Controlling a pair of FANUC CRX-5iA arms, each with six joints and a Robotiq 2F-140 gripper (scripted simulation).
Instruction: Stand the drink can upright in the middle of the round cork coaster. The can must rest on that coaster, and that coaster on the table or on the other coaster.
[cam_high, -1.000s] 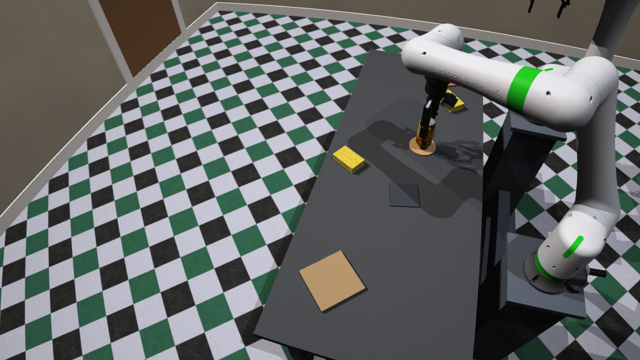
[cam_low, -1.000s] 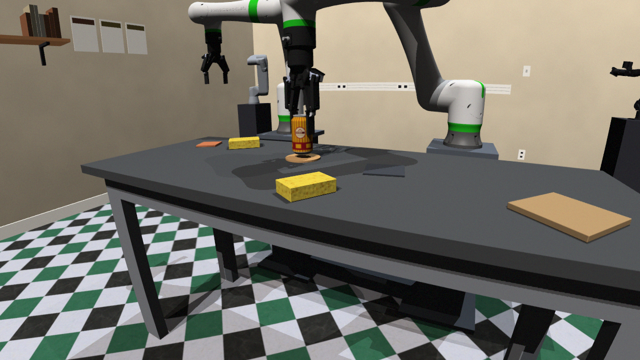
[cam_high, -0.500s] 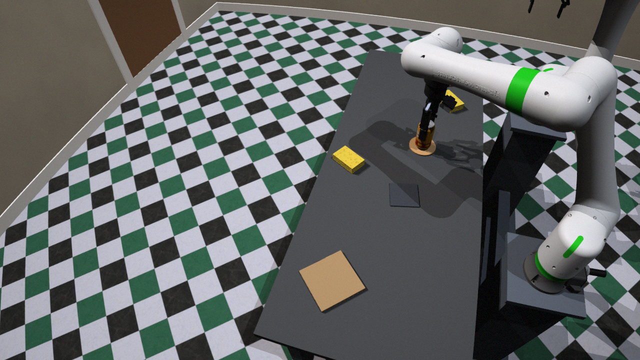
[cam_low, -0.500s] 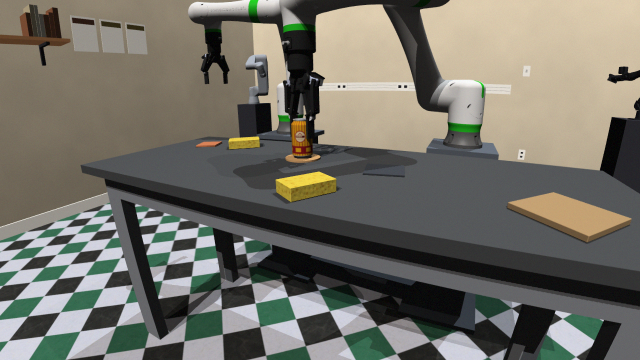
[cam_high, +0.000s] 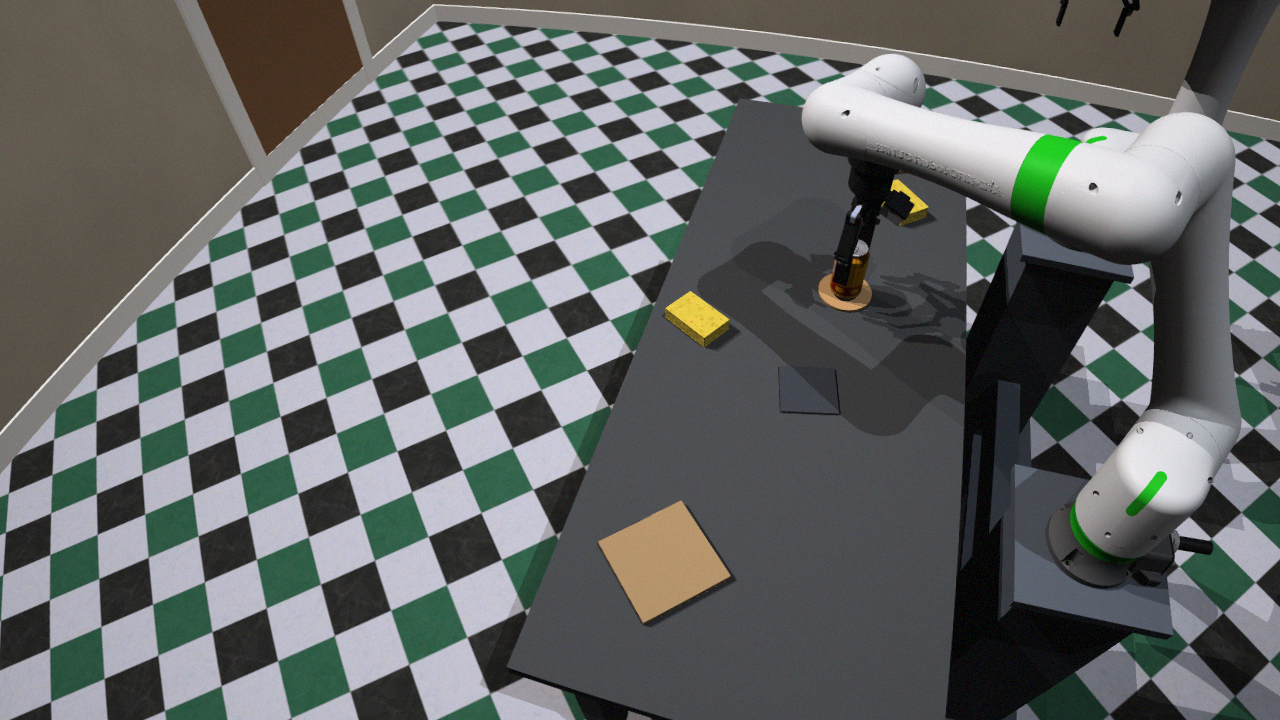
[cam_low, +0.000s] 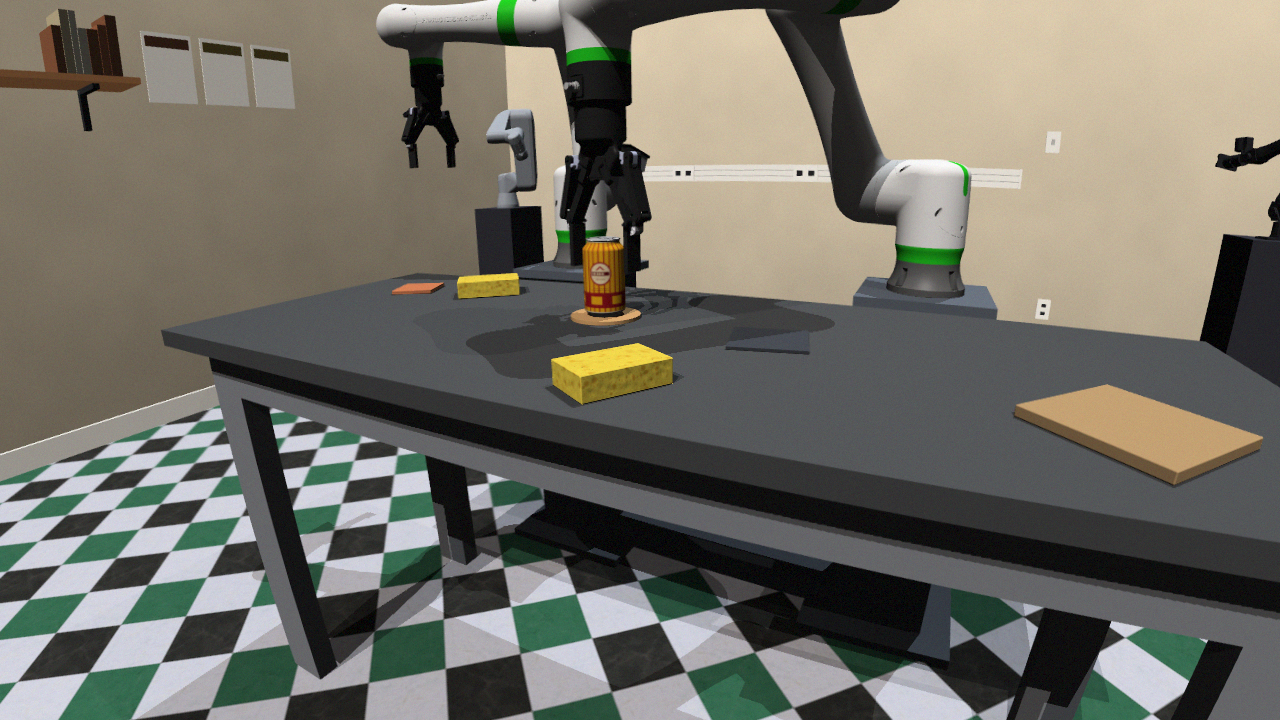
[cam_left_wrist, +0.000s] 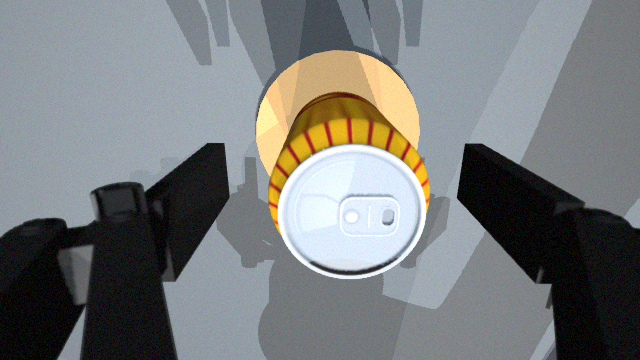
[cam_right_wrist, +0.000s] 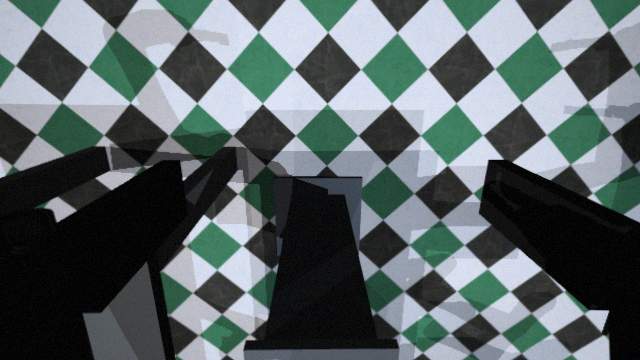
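My left hand is 30 mm above the yellow drink can. The rest, counted from my left hand: dark square coaster 20 mm ahead, 270 mm to the left, 90 mm below; then yellow sponge 80 mm behind, 320 mm to the right, 80 mm below; then orange tile 50 mm behind, 490 mm to the right, 90 mm below.
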